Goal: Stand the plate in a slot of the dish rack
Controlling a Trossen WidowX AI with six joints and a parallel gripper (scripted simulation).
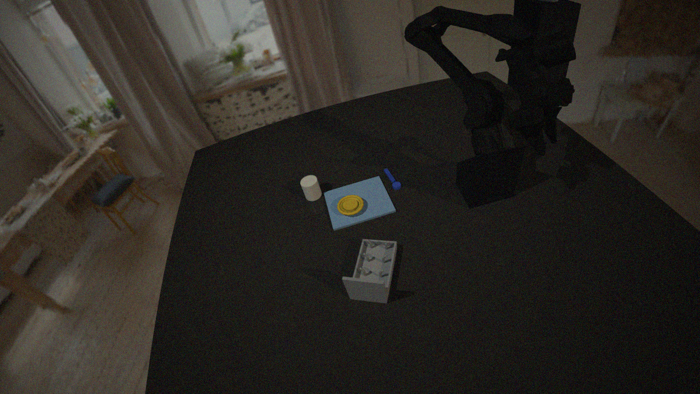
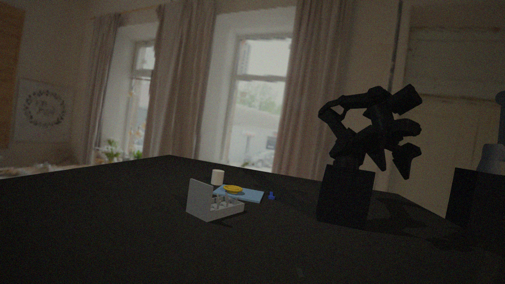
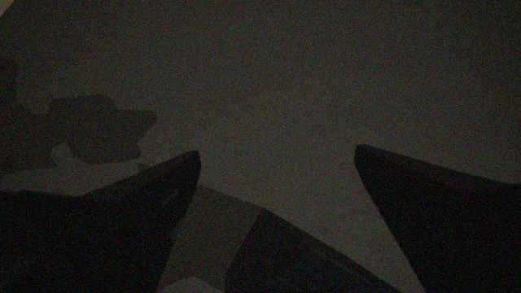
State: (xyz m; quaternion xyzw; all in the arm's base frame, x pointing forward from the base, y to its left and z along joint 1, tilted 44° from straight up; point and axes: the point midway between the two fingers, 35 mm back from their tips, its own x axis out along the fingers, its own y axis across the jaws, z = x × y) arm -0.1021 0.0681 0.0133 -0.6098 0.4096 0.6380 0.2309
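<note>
The yellow plate is 43 cm ahead of my gripper tip, 14 cm below it and 9 cm to the right of it. The rest, counted from my gripper tip: light blue mat (42 cm ahead, 16 cm below, 11 cm to the right); then dish rack (41 cm ahead, 13 cm below, 9 cm to the left); then blue spoon (32 cm ahead, 16 cm to the right, 15 cm below).
</note>
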